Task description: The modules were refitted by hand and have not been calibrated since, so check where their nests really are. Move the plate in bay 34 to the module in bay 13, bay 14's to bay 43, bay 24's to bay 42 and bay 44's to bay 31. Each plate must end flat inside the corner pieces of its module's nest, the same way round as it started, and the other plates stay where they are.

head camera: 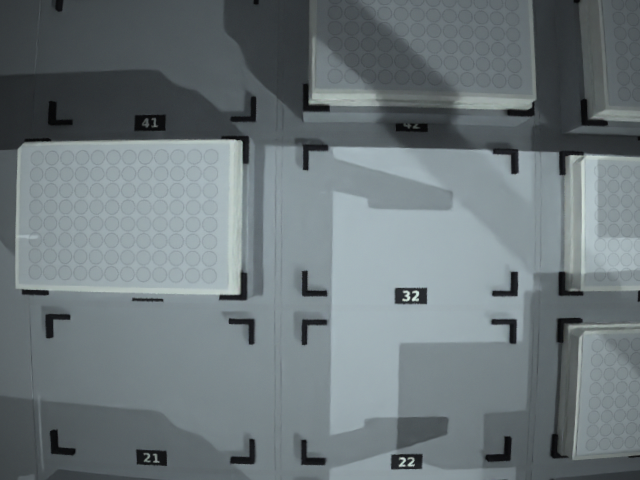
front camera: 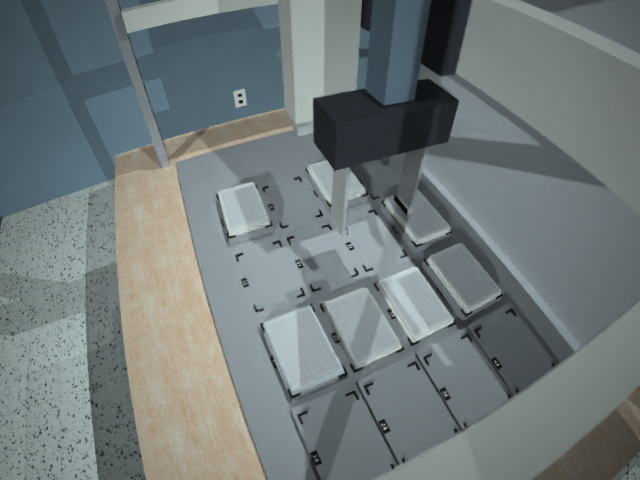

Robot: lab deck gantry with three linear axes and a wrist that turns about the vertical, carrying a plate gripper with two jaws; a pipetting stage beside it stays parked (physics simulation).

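Seen in the pictures: gripper, fingertip midpoint: (front camera: 372,216); robot's base, origin of the base link: (front camera: 219,202).
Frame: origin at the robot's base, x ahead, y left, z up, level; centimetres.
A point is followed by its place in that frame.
Observation:
My gripper (front camera: 374,222) {x 30.0, y 20.0, z 16.0 cm} is open with its jaws apart and no plate between them, above the deck near bay 32 in the front view; its jaws do not show in the head view. One white plate (front camera: 355,189) {x 11.8, y 27.8, z 3.3 cm} (head camera: 124,217) {x 6.6, y 25.6, z 3.3 cm} lies flat in bay 31, inside the visible corners. Another plate (front camera: 423,223) {x 25.9, y 35.8, z 3.3 cm} (head camera: 418,62) {x 22.4, y 34.2, z 3.3 cm} lies in bay 42. The bay 43 plate (front camera: 462,279) {x 40.2, y 34.9, z 3.3 cm} (head camera: 622,62) {x 34.4, y 34.8, z 3.3 cm} and the bay 13 plate (front camera: 302,351) {x 40.5, y 4.0, z 3.3 cm} also sit between their corner pieces. Bay 14 (front camera: 343,434) {x 54.1, y 4.6, z 1.4 cm}, bay 24 (front camera: 408,397) {x 53.4, y 15.7, z 1.4 cm}, bay 34 (front camera: 467,374) {x 54.7, y 26.1, z 1.4 cm} and bay 44 (front camera: 516,341) {x 54.3, y 37.6, z 1.5 cm} hold no plates.
Other plates stand in bay 11 (front camera: 242,209) {x 7.8, y 4.0, z 3.3 cm}, bay 23 (front camera: 361,325) {x 39.5, y 14.8, z 1.4 cm} (head camera: 610,397) {x 35.3, y 14.8, z 1.4 cm} and bay 33 (front camera: 415,304) {x 39.9, y 25.2, z 1.4 cm} (head camera: 617,206) {x 35.4, y 26.7, z 1.4 cm}. The pale pipetting stage (front camera: 323,62) stands at the back. A pale rail (front camera: 563,423) {x 62.7, y 8.5, z 40.0 cm} crosses the front right.

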